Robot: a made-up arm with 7 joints. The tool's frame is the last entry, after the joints. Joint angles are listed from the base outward.
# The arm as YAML. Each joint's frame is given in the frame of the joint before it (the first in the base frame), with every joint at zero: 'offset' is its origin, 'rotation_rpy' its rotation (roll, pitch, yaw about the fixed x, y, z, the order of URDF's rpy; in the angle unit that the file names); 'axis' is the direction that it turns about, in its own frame. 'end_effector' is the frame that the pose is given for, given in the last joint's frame.
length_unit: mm
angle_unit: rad
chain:
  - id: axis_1
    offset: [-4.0, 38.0, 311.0]
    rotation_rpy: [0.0, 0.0, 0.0]
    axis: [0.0, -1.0, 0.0]
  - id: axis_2
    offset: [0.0, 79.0, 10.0]
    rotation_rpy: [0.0, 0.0, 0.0]
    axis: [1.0, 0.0, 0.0]
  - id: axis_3
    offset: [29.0, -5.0, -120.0]
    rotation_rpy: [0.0, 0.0, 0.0]
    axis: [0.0, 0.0, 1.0]
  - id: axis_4
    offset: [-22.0, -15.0, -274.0]
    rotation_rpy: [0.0, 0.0, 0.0]
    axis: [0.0, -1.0, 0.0]
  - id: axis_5
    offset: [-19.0, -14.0, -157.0]
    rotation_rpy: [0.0, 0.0, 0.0]
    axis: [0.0, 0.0, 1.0]
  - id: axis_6
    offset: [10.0, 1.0, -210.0]
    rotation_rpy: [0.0, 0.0, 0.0]
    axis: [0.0, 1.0, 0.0]
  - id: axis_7
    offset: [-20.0, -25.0, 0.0]
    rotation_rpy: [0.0, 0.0, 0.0]
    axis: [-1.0, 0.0, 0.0]
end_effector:
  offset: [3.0, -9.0, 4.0]
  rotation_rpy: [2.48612, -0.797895, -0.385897]
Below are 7 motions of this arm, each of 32 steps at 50 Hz.
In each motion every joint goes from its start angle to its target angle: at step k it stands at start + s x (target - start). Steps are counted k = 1, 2, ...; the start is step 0. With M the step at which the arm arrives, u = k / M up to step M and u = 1 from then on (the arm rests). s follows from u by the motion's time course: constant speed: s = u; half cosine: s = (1 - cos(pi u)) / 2; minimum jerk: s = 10 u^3 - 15 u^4 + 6 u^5.
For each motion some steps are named. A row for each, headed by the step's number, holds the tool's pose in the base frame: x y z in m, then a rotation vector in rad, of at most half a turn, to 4 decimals.
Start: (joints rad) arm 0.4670 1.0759 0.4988 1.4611 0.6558 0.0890 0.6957
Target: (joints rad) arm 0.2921 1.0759 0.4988 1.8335 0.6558 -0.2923 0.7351
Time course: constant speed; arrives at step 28
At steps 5, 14, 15, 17, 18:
5: 0.3529 0.5342 0.3734 -0.2123 2.0342 -2.1014
14: 0.3503 0.4974 0.3731 0.0021 2.1734 -1.9504
15: 0.3499 0.4933 0.3729 0.0267 2.1873 -1.9336
17: 0.3489 0.4849 0.3725 0.0764 2.2141 -1.8998
18: 0.3484 0.4806 0.3722 0.1015 2.2271 -1.8829

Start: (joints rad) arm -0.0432 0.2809 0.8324 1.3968 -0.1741 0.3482 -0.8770
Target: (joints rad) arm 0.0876 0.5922 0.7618 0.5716 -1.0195 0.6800 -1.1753
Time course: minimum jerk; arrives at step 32
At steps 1, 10, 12, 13, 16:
1: 0.2753 0.4450 -0.1056 -1.6749 0.3392 -0.8717
10: 0.2714 0.4706 -0.1373 -1.7421 0.4332 -0.6091
12: 0.2672 0.4838 -0.1528 -1.7647 0.4852 -0.4680
13: 0.2644 0.4910 -0.1610 -1.7733 0.5148 -0.3891
16: 0.2522 0.5134 -0.1851 -1.7821 0.6137 -0.1340

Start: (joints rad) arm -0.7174 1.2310 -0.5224 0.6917 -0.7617 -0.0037 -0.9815
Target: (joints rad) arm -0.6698 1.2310 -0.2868 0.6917 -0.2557 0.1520 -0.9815
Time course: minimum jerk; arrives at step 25
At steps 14, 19, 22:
14: -0.0824 0.7403 -0.0669 -0.9931 2.5276 0.5394
19: -0.0647 0.7398 -0.0677 -1.1588 2.3010 0.5073
22: -0.0598 0.7397 -0.0677 -1.2007 2.2399 0.4970

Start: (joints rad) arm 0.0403 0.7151 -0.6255 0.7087 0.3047 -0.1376 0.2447
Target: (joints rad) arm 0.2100 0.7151 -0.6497 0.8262 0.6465 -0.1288 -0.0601
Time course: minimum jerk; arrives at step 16
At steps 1, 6, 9, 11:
1: 0.1775 0.4326 -0.2996 1.6162 -1.6778 1.0467
6: 0.2139 0.4207 -0.2881 1.6656 -1.6788 1.2257
9: 0.2580 0.4058 -0.2701 1.7237 -1.6506 1.4482
11: 0.2836 0.3969 -0.2575 1.7564 -1.6174 1.5794

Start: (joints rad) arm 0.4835 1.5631 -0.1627 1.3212 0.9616 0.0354 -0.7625
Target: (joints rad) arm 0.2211 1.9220 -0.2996 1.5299 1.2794 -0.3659 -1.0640
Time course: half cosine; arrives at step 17
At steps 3, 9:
3: 0.3561 0.5944 0.3830 -0.9192 0.8774 -1.5543
9: 0.3472 0.5711 0.3928 -0.8055 0.8965 -1.5741

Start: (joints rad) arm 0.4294 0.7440 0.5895 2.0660 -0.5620 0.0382 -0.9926
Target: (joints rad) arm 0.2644 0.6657 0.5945 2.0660 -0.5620 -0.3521 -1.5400
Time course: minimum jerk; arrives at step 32
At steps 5, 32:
5: 0.3317 0.3864 0.3660 0.0811 0.3902 -0.8659
32: 0.3418 0.3766 0.3035 0.4605 0.0645 -0.9843

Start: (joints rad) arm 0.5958 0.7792 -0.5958 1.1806 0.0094 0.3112 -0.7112
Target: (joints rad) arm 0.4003 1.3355 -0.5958 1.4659 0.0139 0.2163 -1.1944
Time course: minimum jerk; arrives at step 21
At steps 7, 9, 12, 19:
7: 0.4806 0.3906 0.0137 -1.0882 1.5895 -1.0685
9: 0.4607 0.4206 0.0289 -1.0057 1.5519 -0.9963
12: 0.4277 0.4631 0.0591 -0.8579 1.4993 -0.8881
19: 0.3857 0.5052 0.1078 -0.6415 1.4457 -0.7685

